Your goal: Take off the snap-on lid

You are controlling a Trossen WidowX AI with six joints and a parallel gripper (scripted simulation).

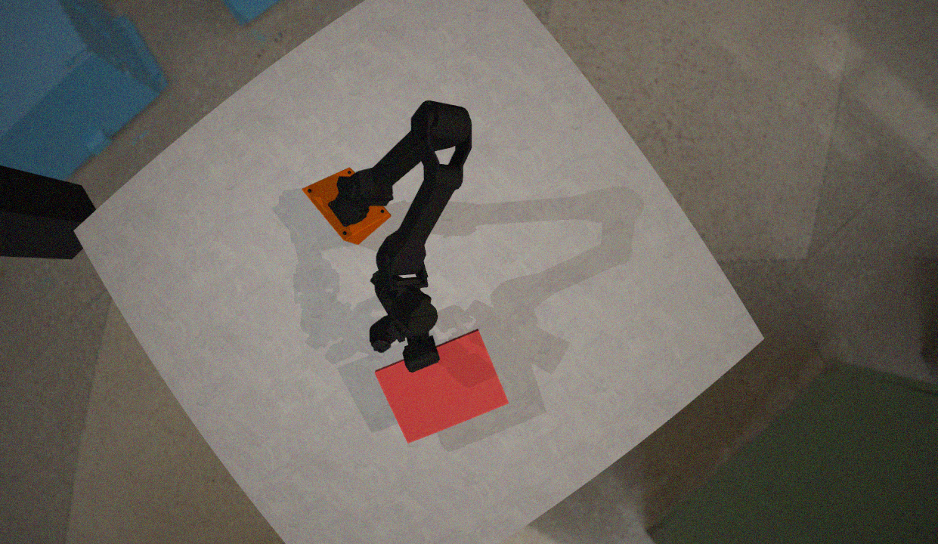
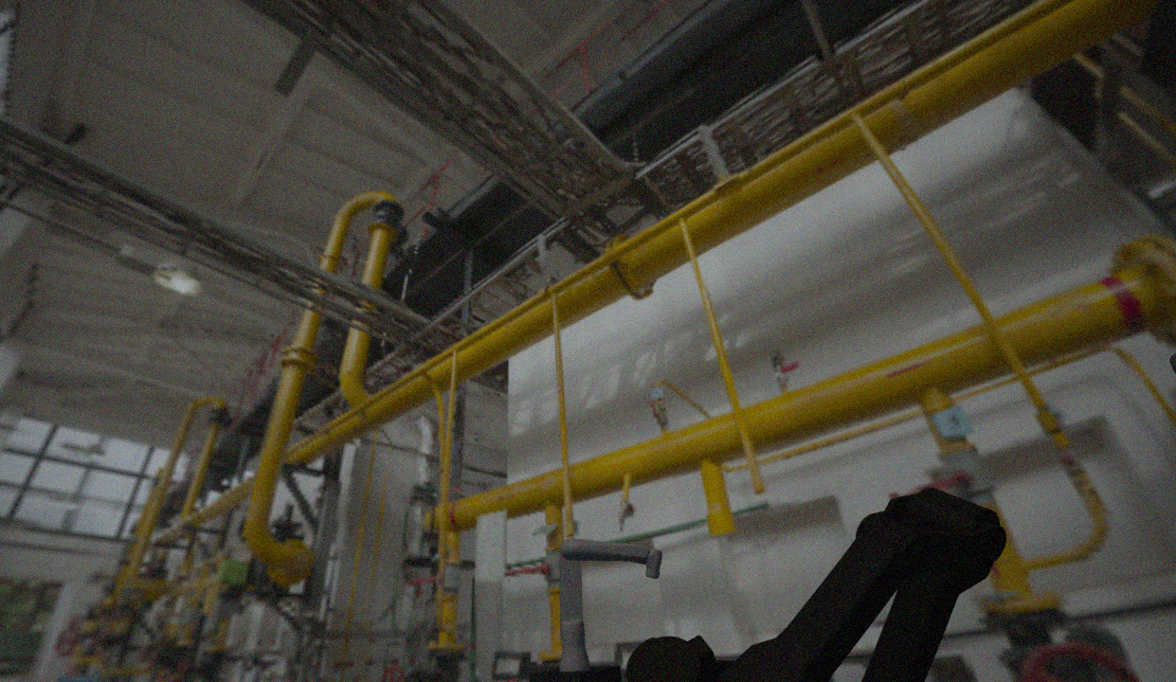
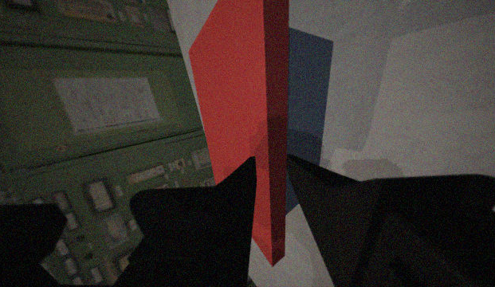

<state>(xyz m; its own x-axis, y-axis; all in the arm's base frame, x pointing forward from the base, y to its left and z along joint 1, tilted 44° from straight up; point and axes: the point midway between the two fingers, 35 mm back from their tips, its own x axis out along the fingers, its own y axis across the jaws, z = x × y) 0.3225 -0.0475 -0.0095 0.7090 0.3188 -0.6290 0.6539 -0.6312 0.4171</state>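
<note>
Now: the red lid 7 cm ahead of my gripper tip and 2 cm to the right of it. The rest, counted from my gripper tip: storage box: 7 cm ahead, 2 cm to the right, 6 cm below.
</note>
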